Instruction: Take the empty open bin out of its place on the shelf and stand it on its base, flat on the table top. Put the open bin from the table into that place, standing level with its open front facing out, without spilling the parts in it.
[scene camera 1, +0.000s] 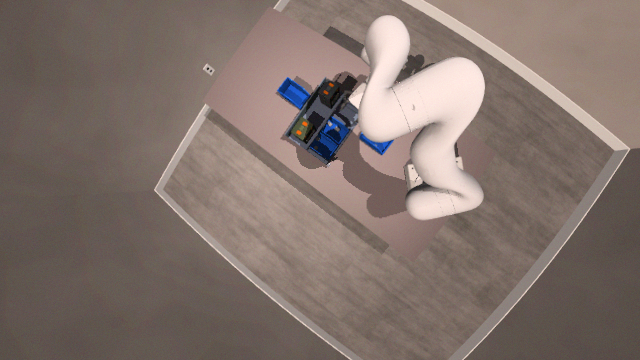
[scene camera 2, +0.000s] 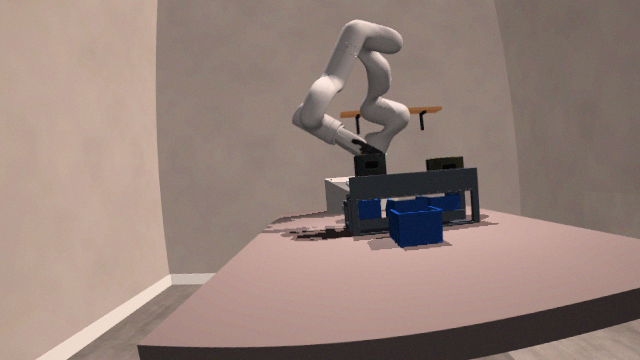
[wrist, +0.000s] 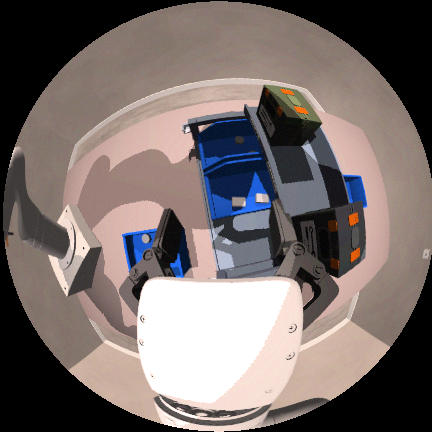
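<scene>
The grey shelf (scene camera 1: 320, 105) (scene camera 2: 415, 184) (wrist: 322, 175) has a vacant place (wrist: 242, 257) at the near end of its lower row, beside two blue bins. A blue bin (scene camera 1: 294, 93) (scene camera 2: 416, 227) (wrist: 356, 191) stands upright on the table behind the shelf; its inside looks empty in scene camera 1. Another blue bin (scene camera 1: 376, 144) (wrist: 131, 245), with a round grey part visible, stands on the table on the shelf's open side, partly hidden by a finger in the wrist view. My gripper (scene camera 2: 369, 147) (wrist: 221, 213) is open and empty, tilted above the vacant place; the arm mostly hides it in scene camera 1.
A dark box (scene camera 1: 329, 92) (scene camera 2: 370, 164) (wrist: 345, 240) stands on the shelf top close to my right-hand finger in the wrist view. A green box (scene camera 1: 302, 128) (scene camera 2: 444, 163) (wrist: 292, 115) stands at the other end. The arm's base (wrist: 75, 250) is beyond the bin with the round part.
</scene>
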